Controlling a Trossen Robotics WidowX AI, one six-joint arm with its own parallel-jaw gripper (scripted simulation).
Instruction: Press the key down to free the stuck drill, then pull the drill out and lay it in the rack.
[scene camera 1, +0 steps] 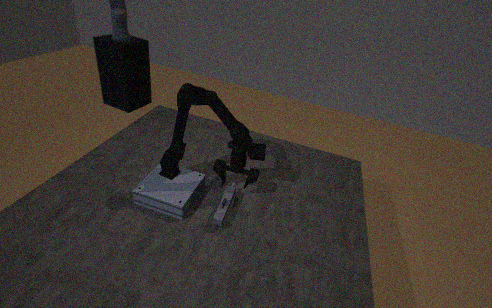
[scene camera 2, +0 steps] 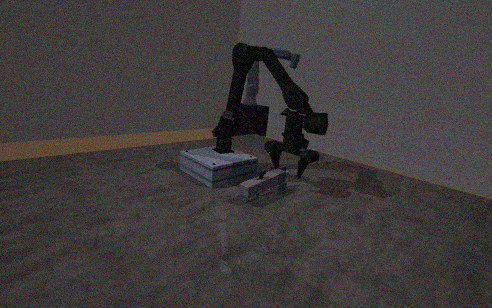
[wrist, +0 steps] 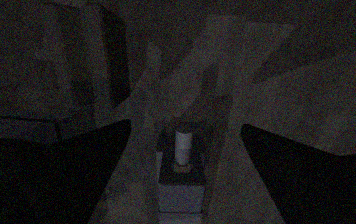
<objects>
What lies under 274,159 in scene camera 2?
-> The gripper.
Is the gripper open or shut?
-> Open.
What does the gripper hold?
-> Nothing.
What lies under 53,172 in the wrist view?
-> The gripper.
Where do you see a drill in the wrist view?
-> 184,133
</objects>
